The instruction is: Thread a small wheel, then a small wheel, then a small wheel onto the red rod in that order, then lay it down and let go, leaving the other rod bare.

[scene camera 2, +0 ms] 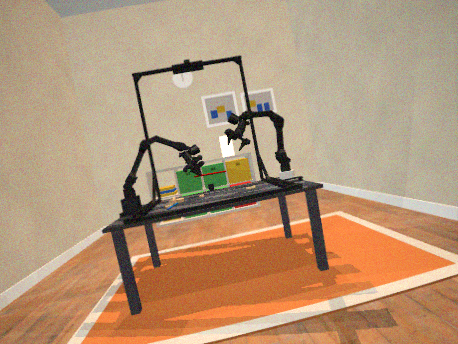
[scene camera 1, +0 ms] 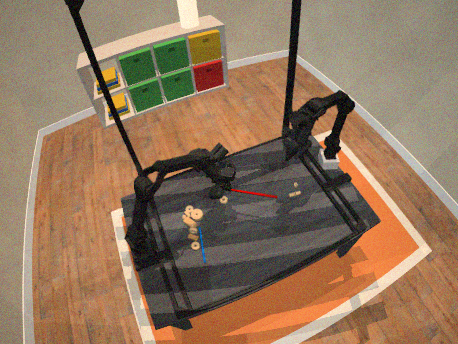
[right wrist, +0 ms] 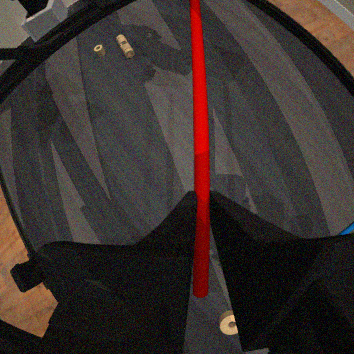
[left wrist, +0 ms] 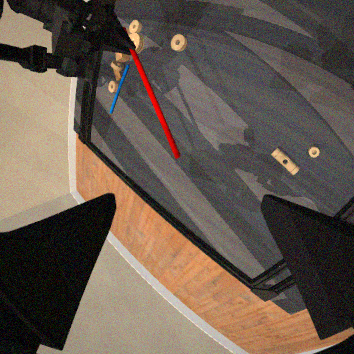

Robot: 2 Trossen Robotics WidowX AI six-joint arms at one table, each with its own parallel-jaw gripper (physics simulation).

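Where they show: left gripper, fingertip midpoint: point(scene camera 2: 233, 148) point(scene camera 1: 290, 160) point(left wrist: 190, 201); right gripper, fingertip midpoint: point(scene camera 2: 201, 175) point(scene camera 1: 231, 189) point(right wrist: 201, 197) point(left wrist: 133, 50); left arm's base, origin of the base link: point(scene camera 2: 286, 170) point(scene camera 1: 329, 155) point(right wrist: 37, 6); right arm's base, origin of the base link: point(scene camera 2: 130, 197) point(scene camera 1: 140, 248) point(left wrist: 60, 61).
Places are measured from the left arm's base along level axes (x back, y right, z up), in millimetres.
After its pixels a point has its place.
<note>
My right gripper point(scene camera 1: 227, 188) @(x -554, y -267, z 87 mm) point(scene camera 2: 200, 174) @(x -554, y -267, z 87 mm) point(left wrist: 133, 50) @(x -554, y -267, z 87 mm) point(right wrist: 201, 197) @(x -554, y -267, z 87 mm) is shut on the red rod point(scene camera 1: 255, 193) @(x -446, y -296, z 94 mm) point(scene camera 2: 212, 174) @(x -454, y -297, z 91 mm) point(left wrist: 156, 106) @(x -436, y -294, z 94 mm) point(right wrist: 200, 115) @(x -507, y -279, z 94 mm) near one end and holds it above the table. No wheel shows on the rod. My left gripper point(scene camera 2: 235, 145) @(x -294, y -228, z 232 mm) point(left wrist: 190, 201) @(x -294, y -228, z 232 mm) is open and empty, high over the table. A loose wheel point(scene camera 1: 223, 200) @(x -599, y -240, z -53 mm) point(left wrist: 178, 43) @(x -589, y -225, z -53 mm) point(right wrist: 228, 324) lies near the right gripper. Other wheels point(scene camera 1: 195, 245) @(x -728, y -473, z -56 mm) point(left wrist: 112, 86) @(x -732, y -484, z -63 mm) lie in a cluster, beside a larger wheel point(scene camera 1: 197, 214) @(x -729, y -308, z -61 mm). The blue rod point(scene camera 1: 202, 246) @(x -695, y -483, z -59 mm) point(left wrist: 119, 90) @(x -693, y -465, z -63 mm) point(right wrist: 348, 229) @(x -686, y -523, z -58 mm) lies bare beside the cluster.
A holed block point(scene camera 1: 295, 194) @(x -231, y -216, z -52 mm) point(left wrist: 285, 161) @(x -229, y -211, z -59 mm) point(right wrist: 125, 46) @(x -247, y -213, z -50 mm) and a small ring-shaped piece point(scene camera 1: 295, 185) @(x -223, y -161, z -51 mm) point(left wrist: 314, 151) @(x -217, y -153, z -63 mm) point(right wrist: 99, 49) @(x -228, y -158, z -51 mm) lie on the table, right of the red rod in scene camera 1. Wooden blocks lie among the cluster. Black gantry posts stand at the far table edge.
</note>
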